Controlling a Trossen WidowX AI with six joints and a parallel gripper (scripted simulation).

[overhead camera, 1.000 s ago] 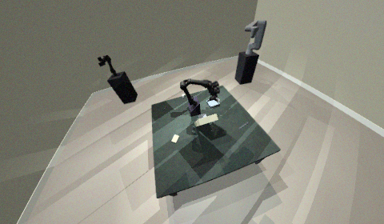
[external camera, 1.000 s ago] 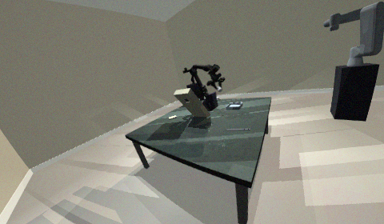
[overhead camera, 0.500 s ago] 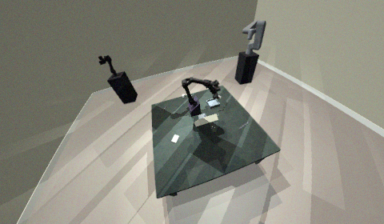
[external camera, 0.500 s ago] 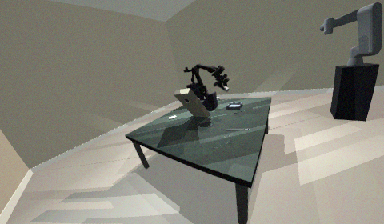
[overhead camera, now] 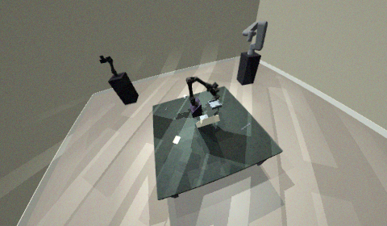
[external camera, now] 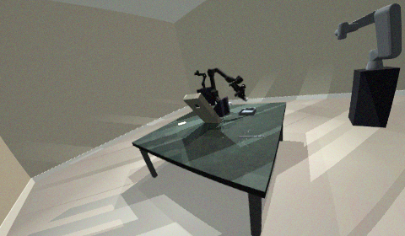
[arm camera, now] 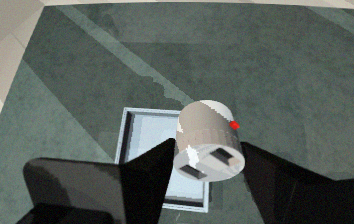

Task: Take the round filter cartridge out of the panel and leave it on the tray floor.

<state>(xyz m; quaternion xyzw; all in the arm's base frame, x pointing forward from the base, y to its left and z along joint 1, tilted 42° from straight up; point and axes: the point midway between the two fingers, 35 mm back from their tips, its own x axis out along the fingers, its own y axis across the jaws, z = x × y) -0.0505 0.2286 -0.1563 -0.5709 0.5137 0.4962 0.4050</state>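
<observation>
Now: the tray 5 cm behind my gripper tip, 2 cm to the right of it and 16 cm below it. The rest, counted from my gripper tip: small cream block (41 cm ahead, 62 cm to the right, 16 cm below); cream service panel (37 cm ahead, 25 cm to the right, 1 cm above); round filter cartridge (right at my gripper tip).
</observation>
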